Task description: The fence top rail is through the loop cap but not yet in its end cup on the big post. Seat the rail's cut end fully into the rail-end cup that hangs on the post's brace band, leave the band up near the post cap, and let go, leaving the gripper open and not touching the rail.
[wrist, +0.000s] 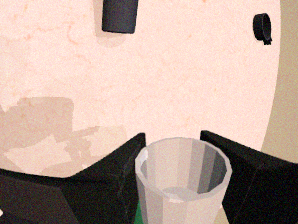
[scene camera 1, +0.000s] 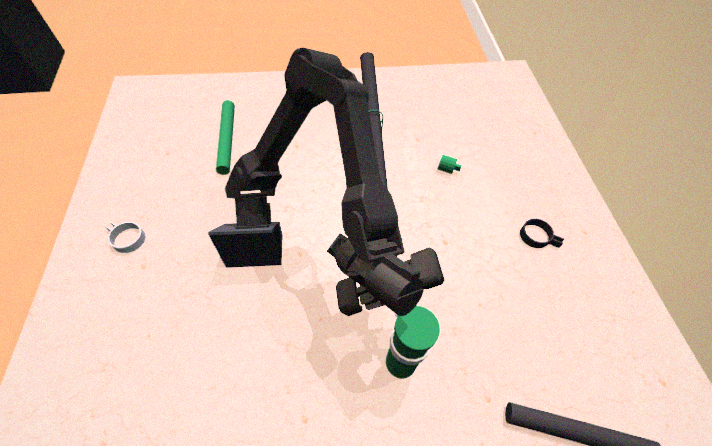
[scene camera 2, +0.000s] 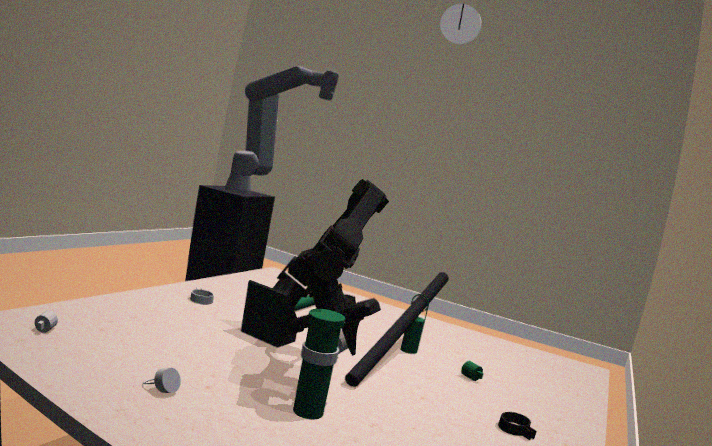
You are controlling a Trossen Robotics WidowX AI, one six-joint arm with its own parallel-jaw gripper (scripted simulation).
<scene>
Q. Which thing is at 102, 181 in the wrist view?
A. The gripper.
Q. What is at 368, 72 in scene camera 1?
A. A dark top rail.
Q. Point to a big green post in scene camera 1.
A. At 415, 333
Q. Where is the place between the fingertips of the gripper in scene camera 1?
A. At 405, 296
</scene>
